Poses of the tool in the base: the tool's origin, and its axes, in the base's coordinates. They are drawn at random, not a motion.
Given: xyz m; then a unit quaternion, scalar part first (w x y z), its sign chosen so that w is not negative.
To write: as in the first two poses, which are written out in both.
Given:
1: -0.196, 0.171, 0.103, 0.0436, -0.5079, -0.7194, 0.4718
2: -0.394, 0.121, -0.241, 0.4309, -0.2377, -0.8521, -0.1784
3: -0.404, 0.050, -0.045, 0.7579, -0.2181, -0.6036, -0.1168
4: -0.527, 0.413, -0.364, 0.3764, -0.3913, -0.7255, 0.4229
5: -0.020, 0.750, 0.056, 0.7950, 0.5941, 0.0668, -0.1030
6: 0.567, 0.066, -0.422, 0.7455, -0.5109, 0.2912, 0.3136
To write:
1:
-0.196, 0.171, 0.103
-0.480, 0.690, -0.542
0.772, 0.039, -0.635
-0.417, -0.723, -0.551

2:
-0.394, 0.121, -0.241
-0.516, 0.559, -0.649
0.251, 0.823, 0.509
0.819, 0.099, -0.565

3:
-0.404, 0.050, -0.045
0.244, 0.440, -0.864
0.086, 0.878, 0.472
0.966, -0.190, 0.176

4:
-0.527, 0.413, -0.364
-0.410, 0.249, -0.877
0.886, 0.336, -0.319
0.215, -0.908, -0.359

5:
-0.020, 0.750, 0.056
0.970, 0.243, -0.016
-0.084, 0.273, -0.958
-0.229, 0.931, 0.285

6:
0.567, 0.066, -0.422
0.634, -0.765, 0.114
0.170, 0.281, 0.944
-0.755, -0.579, 0.308

